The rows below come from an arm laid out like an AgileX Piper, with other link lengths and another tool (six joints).
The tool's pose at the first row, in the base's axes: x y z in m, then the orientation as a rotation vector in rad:
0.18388, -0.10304, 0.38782, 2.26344, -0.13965, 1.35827
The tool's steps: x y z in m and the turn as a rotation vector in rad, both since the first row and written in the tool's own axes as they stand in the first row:
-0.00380, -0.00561, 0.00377, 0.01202, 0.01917, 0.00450
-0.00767, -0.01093, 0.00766, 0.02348, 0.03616, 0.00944
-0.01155, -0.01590, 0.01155, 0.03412, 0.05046, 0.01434
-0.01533, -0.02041, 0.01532, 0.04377, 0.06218, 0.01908
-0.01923, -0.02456, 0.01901, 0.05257, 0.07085, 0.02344
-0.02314, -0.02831, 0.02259, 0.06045, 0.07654, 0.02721
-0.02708, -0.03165, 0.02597, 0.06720, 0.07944, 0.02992
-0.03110, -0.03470, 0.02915, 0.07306, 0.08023, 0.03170
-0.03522, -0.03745, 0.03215, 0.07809, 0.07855, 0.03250
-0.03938, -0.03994, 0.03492, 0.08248, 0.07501, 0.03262
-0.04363, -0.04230, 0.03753, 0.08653, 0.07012, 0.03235
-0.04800, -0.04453, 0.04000, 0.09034, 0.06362, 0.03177
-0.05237, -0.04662, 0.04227, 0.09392, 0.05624, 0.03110
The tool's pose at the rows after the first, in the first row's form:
0.18686, -0.10049, 0.38113, 2.26060, -0.13051, 1.38628
0.18980, -0.09825, 0.37444, 2.25873, -0.12291, 1.41190
0.19263, -0.09633, 0.36787, 2.25794, -0.11668, 1.43423
0.19525, -0.09473, 0.36159, 2.25809, -0.11176, 1.45328
0.19764, -0.09343, 0.35537, 2.25965, -0.10798, 1.46847
0.19979, -0.09243, 0.34933, 2.26253, -0.10514, 1.47972
0.20164, -0.09170, 0.34349, 2.26636, -0.10278, 1.48691
0.20319, -0.09115, 0.33775, 2.27087, -0.10065, 1.49094
0.20445, -0.09079, 0.33211, 2.27639, -0.09878, 1.49141
0.20542, -0.09056, 0.32662, 2.28266, -0.09719, 1.48919
0.20617, -0.09038, 0.32115, 2.28960, -0.09584, 1.48512
0.20670, -0.09027, 0.31569, 2.29749, -0.09484, 1.47898
0.20703, -0.09019, 0.31035, 2.30583, -0.09419, 1.47169

